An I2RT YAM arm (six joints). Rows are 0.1 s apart.
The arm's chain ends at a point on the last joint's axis. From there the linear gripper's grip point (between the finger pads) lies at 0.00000 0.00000 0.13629 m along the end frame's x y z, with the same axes.
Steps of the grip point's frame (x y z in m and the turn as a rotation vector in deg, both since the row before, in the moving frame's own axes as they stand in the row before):
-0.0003, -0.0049, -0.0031, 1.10, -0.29, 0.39
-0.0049, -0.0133, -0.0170, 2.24, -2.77, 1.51
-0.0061, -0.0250, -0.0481, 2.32, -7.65, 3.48
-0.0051, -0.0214, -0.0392, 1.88, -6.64, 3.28
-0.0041, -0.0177, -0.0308, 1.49, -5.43, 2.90
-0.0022, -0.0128, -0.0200, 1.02, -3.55, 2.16
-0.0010, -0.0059, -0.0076, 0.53, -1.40, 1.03
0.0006, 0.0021, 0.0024, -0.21, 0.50, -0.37
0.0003, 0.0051, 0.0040, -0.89, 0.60, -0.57
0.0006, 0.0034, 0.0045, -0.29, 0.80, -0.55
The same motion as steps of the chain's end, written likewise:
0.0004, -0.0023, -0.0031, 1.10, -0.29, 0.39
0.0016, -0.0079, -0.0167, 2.24, -2.77, 1.51
0.0119, -0.0190, -0.0468, 2.32, -7.65, 3.48
0.0105, -0.0165, -0.0382, 1.88, -6.64, 3.28
0.0087, -0.0138, -0.0301, 1.49, -5.43, 2.90
0.0062, -0.0102, -0.0197, 1.02, -3.55, 2.16
0.0023, -0.0046, -0.0076, 0.53, -1.40, 1.03
-0.0006, 0.0016, 0.0024, -0.21, 0.50, -0.37
-0.0011, 0.0030, 0.0040, -0.89, 0.60, -0.57
-0.0013, 0.0027, 0.0045, -0.29, 0.80, -0.55

